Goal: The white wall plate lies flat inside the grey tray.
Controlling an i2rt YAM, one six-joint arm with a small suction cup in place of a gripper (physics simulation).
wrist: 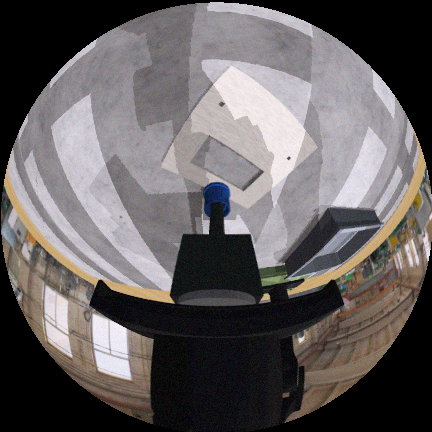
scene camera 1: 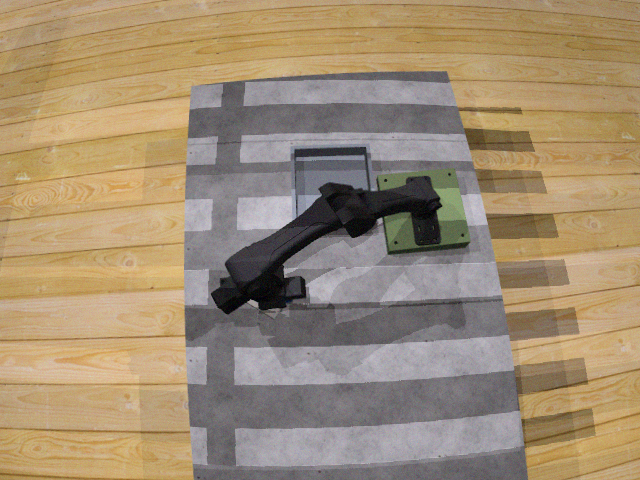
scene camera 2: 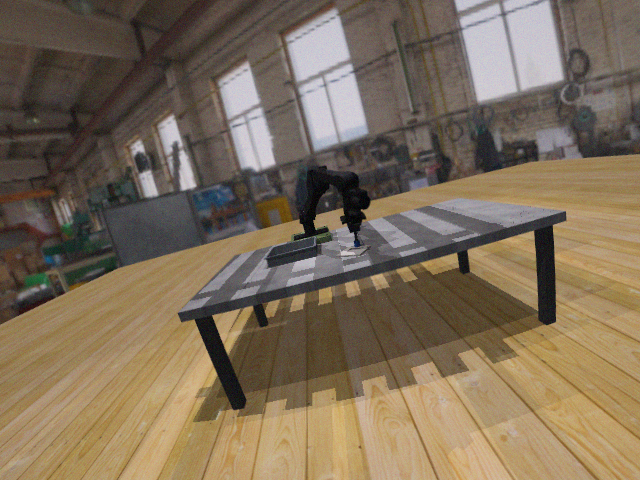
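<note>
My suction cup [scene camera 1: 284, 290] stuck to a white wall plate [wrist: 254, 123], which still rests on the table. Wrist view: my suction cup [wrist: 215, 191]. Grey tray [wrist: 340, 232] on the table.
</note>
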